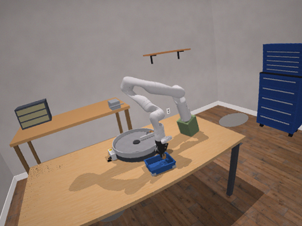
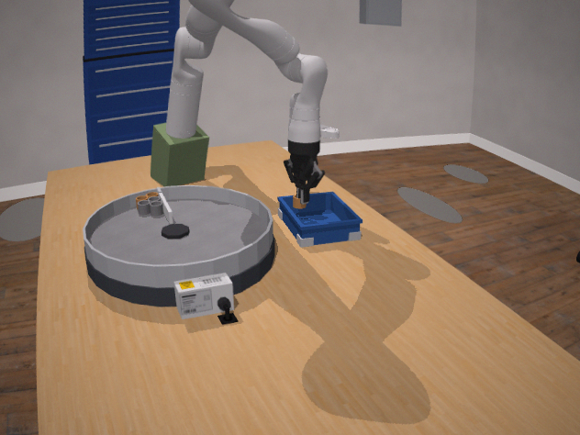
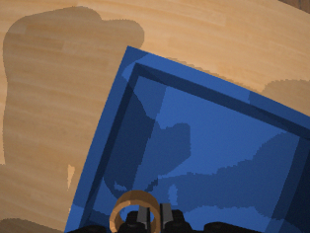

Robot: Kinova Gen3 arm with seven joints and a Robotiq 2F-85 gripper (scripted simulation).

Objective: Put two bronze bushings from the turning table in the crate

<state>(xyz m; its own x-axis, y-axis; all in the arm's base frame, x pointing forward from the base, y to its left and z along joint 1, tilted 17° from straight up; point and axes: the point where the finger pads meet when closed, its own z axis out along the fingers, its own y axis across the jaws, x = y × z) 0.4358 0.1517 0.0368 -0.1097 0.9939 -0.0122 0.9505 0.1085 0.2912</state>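
Right now the blue crate is 5 cm below my hand, 4 cm ahead of it and 2 cm to the left of it. Also, from my hand: grey turning table: 34 cm to the right, 2 cm below, 1 cm ahead.
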